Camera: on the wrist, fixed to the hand. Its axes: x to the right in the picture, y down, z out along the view.
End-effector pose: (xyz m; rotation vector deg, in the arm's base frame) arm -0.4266 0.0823 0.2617 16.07 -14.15 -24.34
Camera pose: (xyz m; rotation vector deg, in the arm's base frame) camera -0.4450 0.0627 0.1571 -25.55 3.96 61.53
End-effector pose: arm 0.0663 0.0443 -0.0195 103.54 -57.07 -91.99
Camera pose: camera 0.1624 0.0912 -0.0344 26.52 -61.47 -25.13
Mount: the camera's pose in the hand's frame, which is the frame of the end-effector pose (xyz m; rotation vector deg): -0.0261 -0.0570 -0.0879 -34.04 20.61 88.48
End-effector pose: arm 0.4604 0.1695 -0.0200 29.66 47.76 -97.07
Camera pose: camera 0.4063 0.2598 -0.0440 42.59 43.47 3.98
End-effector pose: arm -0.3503 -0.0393 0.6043 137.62 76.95 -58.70
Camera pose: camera -0.3641 0.0178 0.6949 124.61 -20.85 12.64
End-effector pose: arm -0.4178 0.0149 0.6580 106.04 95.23 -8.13
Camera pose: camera -0.5044 0.0379 0.7182 123.14 0.44 68.92
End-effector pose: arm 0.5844 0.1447 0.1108 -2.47 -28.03 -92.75
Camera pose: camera 0.5557 0.1413 0.0068 -25.66 18.99 -9.47
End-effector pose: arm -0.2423 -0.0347 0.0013 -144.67 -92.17 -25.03
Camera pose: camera -0.3197 -0.0548 0.0739 -162.99 47.56 -58.95
